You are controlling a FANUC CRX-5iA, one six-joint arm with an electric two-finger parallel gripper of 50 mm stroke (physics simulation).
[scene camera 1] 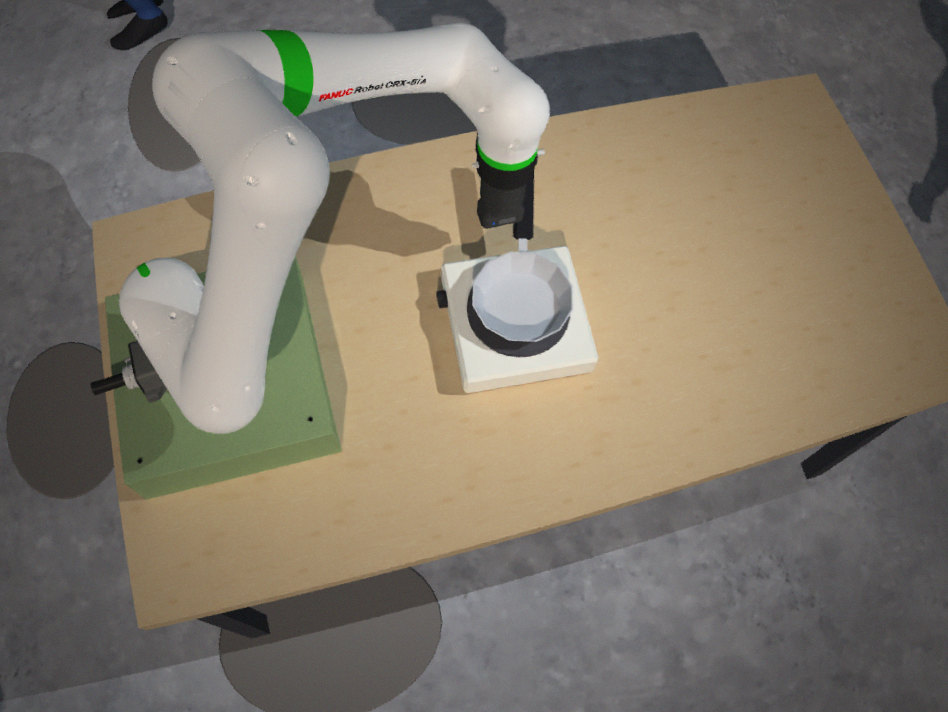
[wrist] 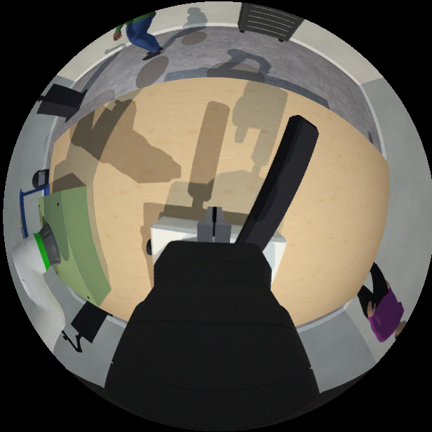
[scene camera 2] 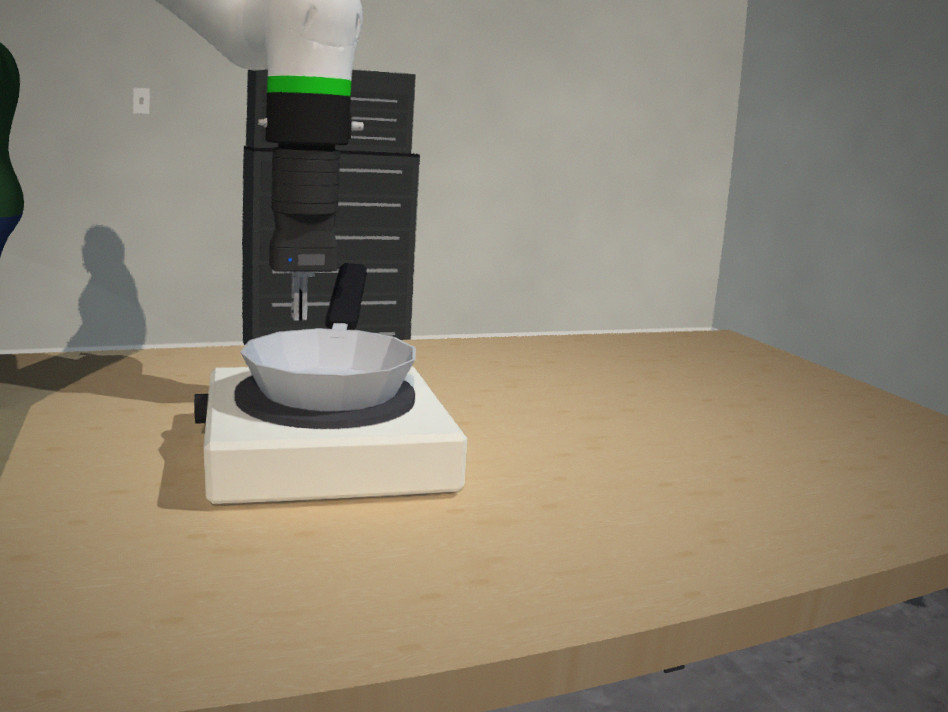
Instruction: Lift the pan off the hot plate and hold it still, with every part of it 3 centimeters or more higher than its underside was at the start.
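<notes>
The light grey pan sits upright on the black round plate of the white hot plate. Its black handle slopes up and away at the back. My gripper is shut with its fingertips together and nothing between them. It points down beside the handle, on the hot plate's knob side, with a gap to the handle in the scene camera 2 and wrist views. In the scene camera 1 view the fingers are hidden behind the gripper body. The pan bowl is hidden in the wrist view.
The wooden table carries the hot plate and the green base block of the arm. A black knob sticks out of the hot plate's side. A dark drawer cabinet stands behind the table.
</notes>
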